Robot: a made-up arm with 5 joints.
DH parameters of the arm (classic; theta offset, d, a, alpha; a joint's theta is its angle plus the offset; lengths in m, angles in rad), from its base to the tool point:
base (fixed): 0 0 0.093 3.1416
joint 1: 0 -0.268 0.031 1.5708
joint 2: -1.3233 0 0.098 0
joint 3: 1.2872 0 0.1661 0
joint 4: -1.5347 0 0 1.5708
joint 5: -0.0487 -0.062 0 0
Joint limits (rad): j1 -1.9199..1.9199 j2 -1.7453..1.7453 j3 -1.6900..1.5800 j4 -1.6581..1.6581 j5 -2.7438..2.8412
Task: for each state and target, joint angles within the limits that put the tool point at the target. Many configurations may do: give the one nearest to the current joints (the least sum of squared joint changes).
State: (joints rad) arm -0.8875 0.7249 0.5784 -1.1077 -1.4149
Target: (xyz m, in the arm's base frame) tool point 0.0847 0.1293 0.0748
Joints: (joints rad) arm -1.6349 1.1533 0.6804 -0.9500 -1.4149
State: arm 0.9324 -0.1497 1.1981 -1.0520 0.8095
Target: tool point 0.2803 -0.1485 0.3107
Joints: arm 0.6704 -0.1742 0.7228 -0.9887 0.8095
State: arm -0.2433 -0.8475 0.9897 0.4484 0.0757
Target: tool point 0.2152 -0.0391 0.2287
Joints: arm 0.3097 -0.9783 1.3229 1.1542 0.0757
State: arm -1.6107 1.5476 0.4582 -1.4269 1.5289
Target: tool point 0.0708 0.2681 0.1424
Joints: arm -1.6534 1.2142 -0.1054 -1.2649 1.5289
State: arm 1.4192 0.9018 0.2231 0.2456 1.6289
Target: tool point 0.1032 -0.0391 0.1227
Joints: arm 1.3156 0.7451 0.9877 0.8270 1.6289
